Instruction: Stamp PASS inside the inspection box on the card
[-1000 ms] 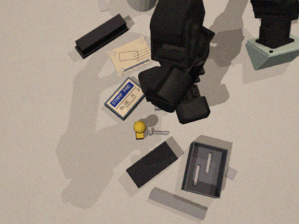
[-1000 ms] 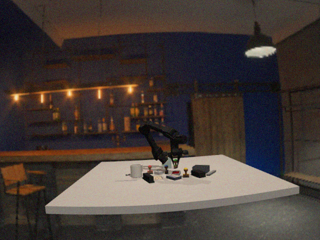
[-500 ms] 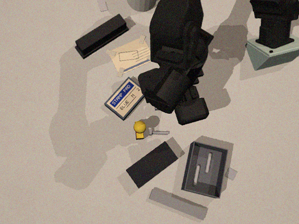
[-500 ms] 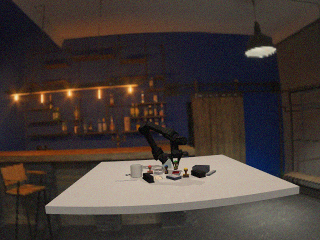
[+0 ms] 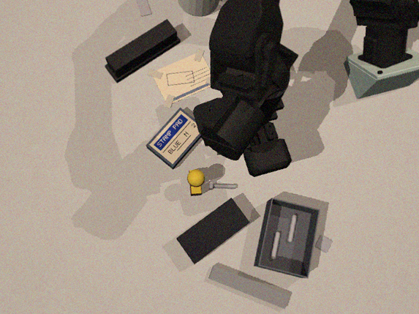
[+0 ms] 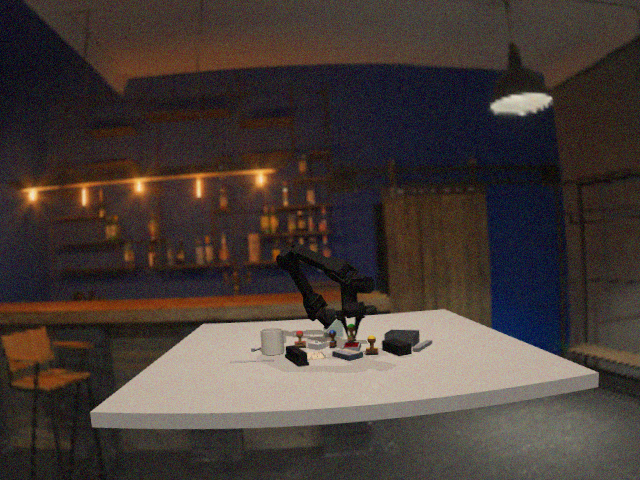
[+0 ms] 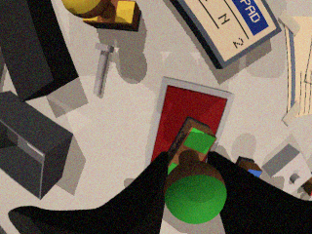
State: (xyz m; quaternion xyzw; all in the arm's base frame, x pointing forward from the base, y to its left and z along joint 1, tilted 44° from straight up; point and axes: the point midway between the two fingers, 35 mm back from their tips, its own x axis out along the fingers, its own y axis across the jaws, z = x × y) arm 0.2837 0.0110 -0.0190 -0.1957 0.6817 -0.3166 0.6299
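The red ink pad is 40 mm below my gripper tip. The rest, counted from my gripper tip: blue-knobbed stamp 60 mm to the right, 60 mm behind, 30 mm below; green-knobbed stamp right at my gripper tip; blue stamp pad tin 100 mm ahead, 40 mm to the right, 40 mm below.
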